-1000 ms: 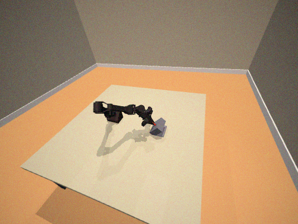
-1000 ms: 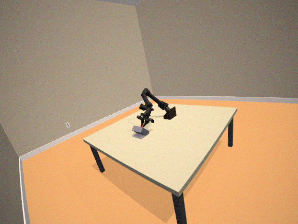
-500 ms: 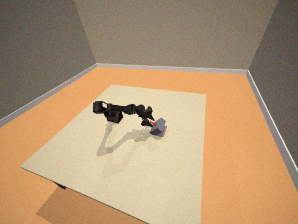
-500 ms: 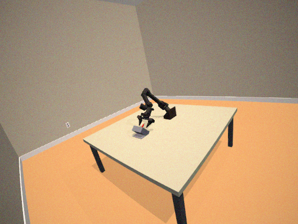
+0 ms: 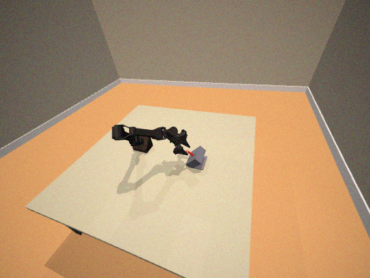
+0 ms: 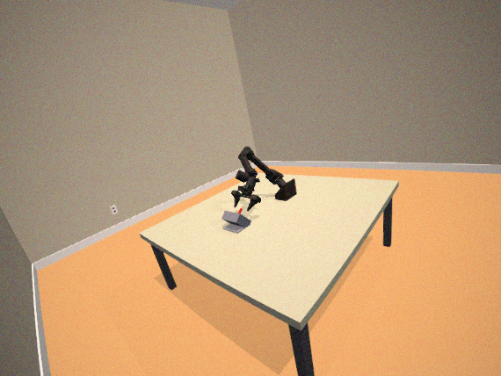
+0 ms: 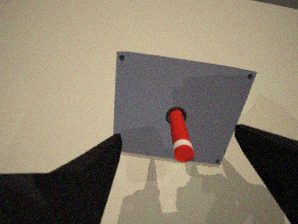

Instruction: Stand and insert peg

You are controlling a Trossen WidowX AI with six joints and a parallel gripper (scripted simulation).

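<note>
Right now the peg is 10 mm to the right of my gripper tip and 10 mm below it. Round my gripper tip: grey sloped panel: 50 mm below, 50 mm ahead, 10 mm to the right; flat foot plate: 90 mm below, 70 mm ahead, 10 mm to the right.
</note>
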